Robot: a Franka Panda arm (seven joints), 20 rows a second.
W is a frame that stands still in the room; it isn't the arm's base.
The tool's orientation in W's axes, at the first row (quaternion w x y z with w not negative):
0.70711, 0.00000, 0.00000, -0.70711
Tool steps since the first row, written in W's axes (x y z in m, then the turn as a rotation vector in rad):
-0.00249, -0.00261, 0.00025, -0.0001, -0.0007, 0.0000
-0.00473, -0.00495, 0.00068, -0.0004, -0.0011, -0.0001
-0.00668, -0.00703, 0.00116, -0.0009, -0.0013, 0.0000
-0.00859, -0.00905, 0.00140, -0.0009, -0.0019, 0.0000
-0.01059, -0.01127, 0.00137, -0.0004, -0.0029, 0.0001
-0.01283, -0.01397, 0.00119, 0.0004, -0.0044, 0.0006
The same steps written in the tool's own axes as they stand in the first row. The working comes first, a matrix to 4 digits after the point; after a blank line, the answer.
The tool's axes in the first row as the columns of a matrix, in W's axes (used below as rounded here):
0.0000, 1.0000, 0.0000
-1.0000, 0.0000, 0.0000
0.0000, 0.0000, 1.0000

0.00261, -0.00249, 0.00025, 0.0007, -0.0001, 0.0000
0.00495, -0.00473, 0.00068, 0.0011, -0.0004, -0.0001
0.00703, -0.00668, 0.00116, 0.0013, -0.0009, 0.0000
0.00905, -0.00859, 0.00140, 0.0019, -0.0009, 0.0000
0.01127, -0.01059, 0.00137, 0.0029, -0.0004, 0.0001
0.01397, -0.01283, 0.00119, 0.0044, 0.0004, 0.0006

